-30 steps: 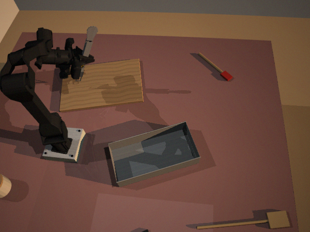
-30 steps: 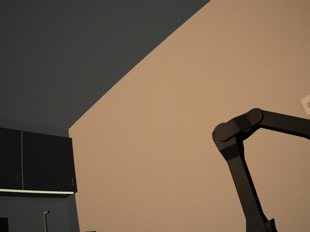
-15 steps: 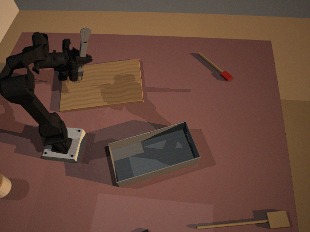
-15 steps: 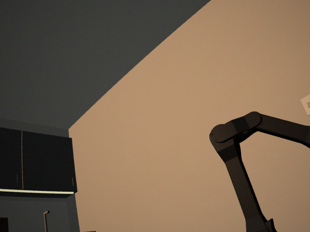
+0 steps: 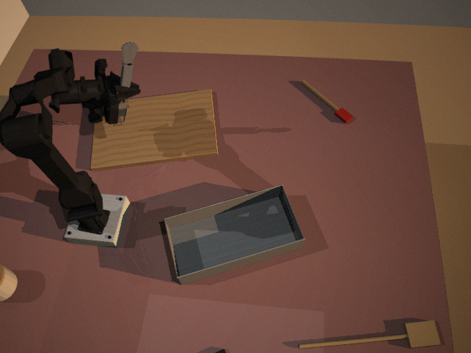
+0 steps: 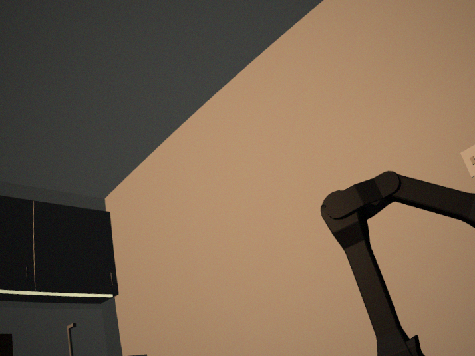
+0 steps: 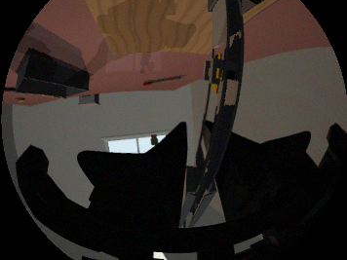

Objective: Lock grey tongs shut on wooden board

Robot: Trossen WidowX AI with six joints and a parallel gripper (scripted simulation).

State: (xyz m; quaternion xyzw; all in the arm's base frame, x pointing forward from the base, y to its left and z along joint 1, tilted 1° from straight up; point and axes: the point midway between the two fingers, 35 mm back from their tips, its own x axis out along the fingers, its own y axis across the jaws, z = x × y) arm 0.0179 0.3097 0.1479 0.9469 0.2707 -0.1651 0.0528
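The wooden board is 17 cm below my gripper tip. Round my gripper tip: wooden cup 24 cm behind, 52 cm to the right, 14 cm below; then roasting tin 30 cm ahead, 29 cm to the right, 15 cm below; then red-headed spatula 50 cm ahead, 17 cm to the left, 17 cm below.
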